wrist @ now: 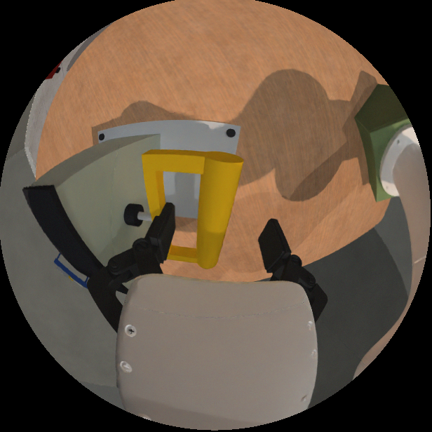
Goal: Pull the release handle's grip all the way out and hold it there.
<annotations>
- gripper: 221, 222
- grey base plate: 196, 135
</annotations>
